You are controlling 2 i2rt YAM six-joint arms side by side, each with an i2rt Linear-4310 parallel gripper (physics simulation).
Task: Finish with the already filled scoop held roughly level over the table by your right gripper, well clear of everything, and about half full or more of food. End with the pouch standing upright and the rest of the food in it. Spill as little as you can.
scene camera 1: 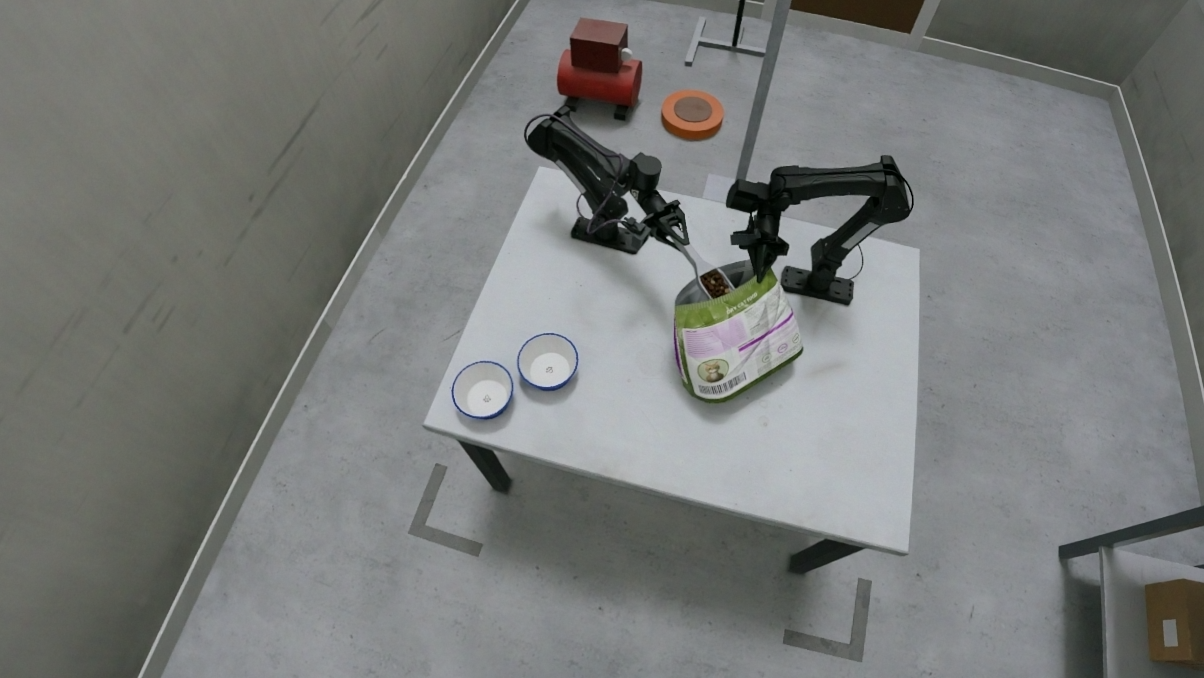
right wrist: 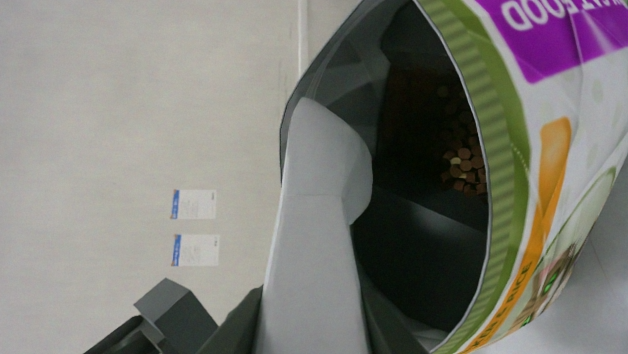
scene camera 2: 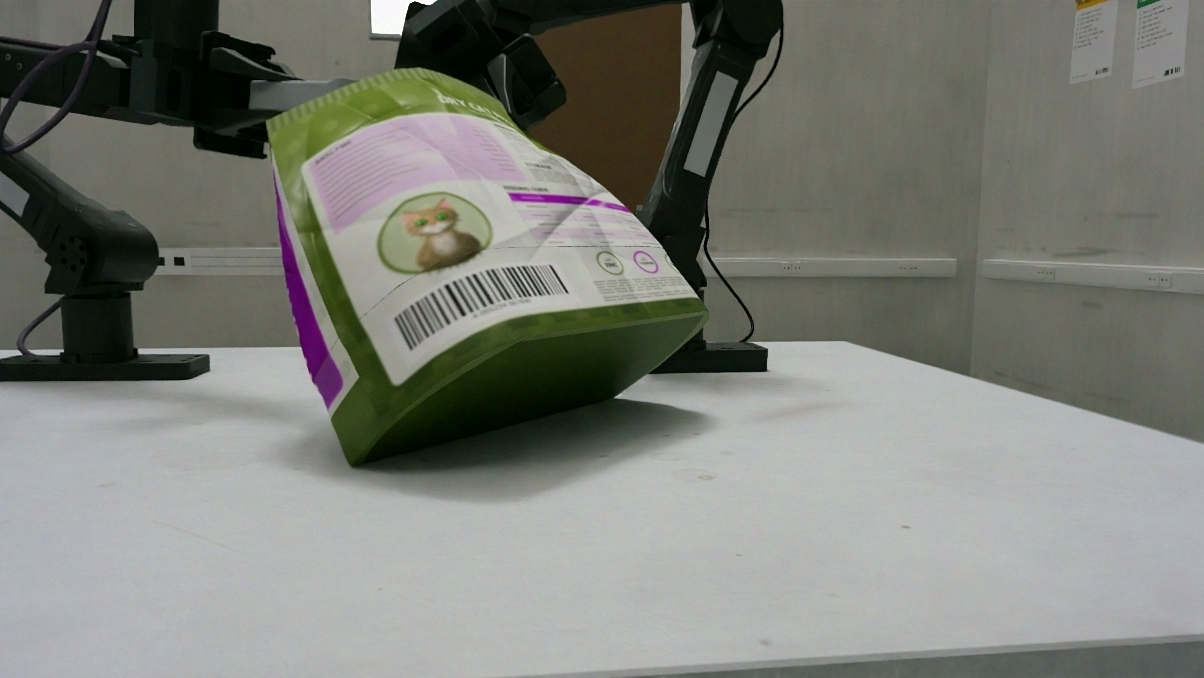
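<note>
The green and white food pouch [scene camera 1: 737, 341] [scene camera 2: 438, 227] [right wrist: 565, 125] is tilted, its underside partly off the table and its open mouth toward the arms. Brown food [right wrist: 465, 165] shows inside it. My left gripper [scene camera 1: 761, 271] is shut on the pouch's rim; its fingertips are partly hidden behind the pouch in scene camera 2. My right gripper [scene camera 1: 672, 233] [right wrist: 311, 304] is shut on the handle of the grey scoop [scene camera 1: 689, 254] [scene camera 2: 294, 94] [right wrist: 320, 240]. The scoop's bowl is at the pouch's mouth and holds brown food [scene camera 1: 715, 283]. How level it is, I cannot tell.
Two white bowls with blue rims [scene camera 1: 547, 362] [scene camera 1: 482, 389] stand side by side near the left edge of the white table [scene camera 1: 674, 454] [scene camera 2: 674, 572] in scene camera 1. The arm bases [scene camera 1: 608, 235] [scene camera 1: 817, 285] stand along the table's back part.
</note>
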